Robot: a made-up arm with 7 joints. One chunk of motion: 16 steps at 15 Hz.
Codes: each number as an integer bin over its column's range. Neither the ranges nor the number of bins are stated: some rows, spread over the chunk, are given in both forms.
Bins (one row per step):
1: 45 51 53 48 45 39
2: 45 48 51 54 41 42
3: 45 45 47 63 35 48
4: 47 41 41 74 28 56
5: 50 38 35 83 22 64
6: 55 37 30 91 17 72
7: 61 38 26 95 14 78
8: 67 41 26 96 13 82
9: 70 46 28 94 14 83
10: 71 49 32 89 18 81
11: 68 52 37 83 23 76
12: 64 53 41 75 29 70
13: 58 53 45 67 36 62
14: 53 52 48 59 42 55
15: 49 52 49 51 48 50
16: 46 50 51 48 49 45
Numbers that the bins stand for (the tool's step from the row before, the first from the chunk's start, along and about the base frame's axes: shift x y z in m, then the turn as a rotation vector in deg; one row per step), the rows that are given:
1: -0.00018 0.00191 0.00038 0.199 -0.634 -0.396
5: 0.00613 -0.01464 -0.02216 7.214 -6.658 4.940
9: 0.03138 -0.00445 -0.03093 9.418 -8.753 8.995
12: 0.02381 0.00445 -0.01465 5.610 -4.824 6.220
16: 0.00108 0.00064 -0.00212 0.199 0.414 0.885
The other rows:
2: -0.00018 -0.00191 -0.00212 1.402 -1.681 0.244
3: -0.00018 -0.00573 -0.00713 3.205 -3.253 1.525
4: 0.00234 -0.01082 -0.01465 5.410 -5.086 3.232
6: 0.01244 -0.01591 -0.02842 8.817 -7.967 6.647
7: 0.02002 -0.01464 -0.03343 9.618 -8.753 7.928
8: 0.02760 -0.01082 -0.03343 9.819 -9.015 8.782
10: 0.03265 -0.00064 -0.02592 8.416 -7.705 8.568
11: 0.02886 0.00318 -0.01966 7.214 -6.396 7.501
13: 0.01623 0.00445 -0.00964 4.007 -2.991 4.513
14: 0.00992 0.00318 -0.00588 2.404 -1.419 3.019
15: 0.00487 0.00318 -0.00463 0.801 0.152 1.952

